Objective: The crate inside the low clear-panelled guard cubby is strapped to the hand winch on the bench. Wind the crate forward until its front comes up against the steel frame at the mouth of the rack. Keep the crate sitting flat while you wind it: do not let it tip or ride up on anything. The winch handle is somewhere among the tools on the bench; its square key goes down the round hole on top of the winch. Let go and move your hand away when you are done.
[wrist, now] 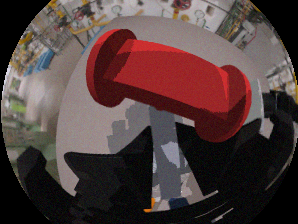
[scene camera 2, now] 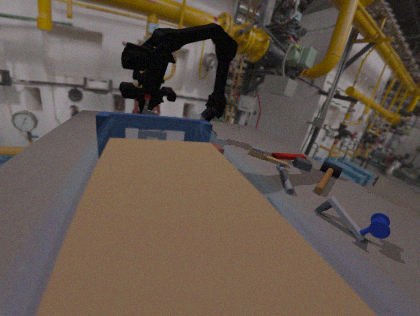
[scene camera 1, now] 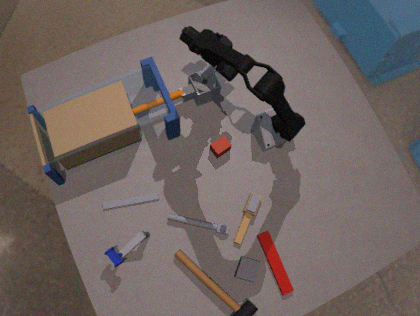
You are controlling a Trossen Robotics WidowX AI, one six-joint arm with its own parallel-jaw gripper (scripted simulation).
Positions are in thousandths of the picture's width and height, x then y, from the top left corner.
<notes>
In view: my gripper (scene camera 2: 344,356), a blue-knobbed crank (scene camera 2: 904,723), a red bar (scene camera 1: 635,767) and a grey winch (scene camera 1: 506,283).
My gripper is seen too in the wrist view (wrist: 545,569). The wrist view does not show the red bar, which is hidden by my gripper.
</notes>
